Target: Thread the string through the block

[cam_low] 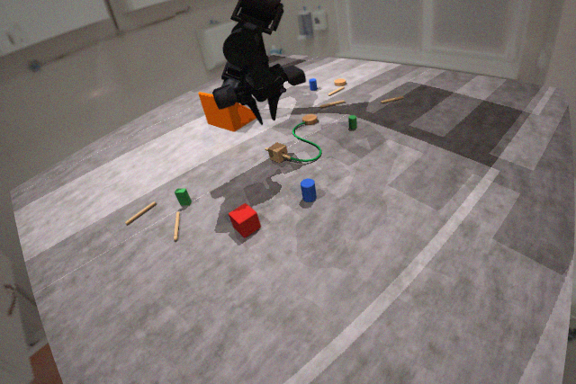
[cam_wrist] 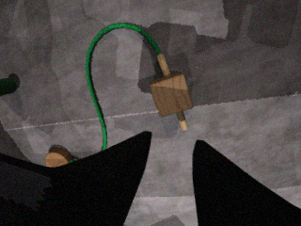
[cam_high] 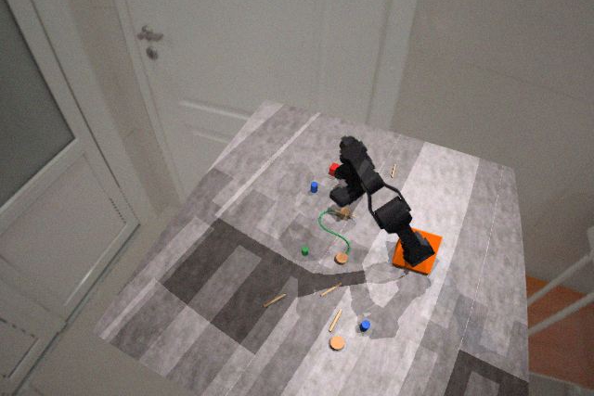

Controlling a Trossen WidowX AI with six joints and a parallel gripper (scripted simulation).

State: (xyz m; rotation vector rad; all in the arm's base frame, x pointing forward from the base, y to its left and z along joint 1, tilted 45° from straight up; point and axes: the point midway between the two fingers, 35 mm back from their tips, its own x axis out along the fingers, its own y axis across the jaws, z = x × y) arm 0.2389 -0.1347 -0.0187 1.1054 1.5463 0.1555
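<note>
My gripper tip is 70 mm above the wooden block and 10 mm short of it. Also, from my gripper tip: red cube (200 mm to the right, 90 mm ahead, 70 mm below); green cylinder (190 mm to the left, 110 mm ahead, 80 mm below); thin wooden stick (80 mm below, 30 mm ahead).
</note>
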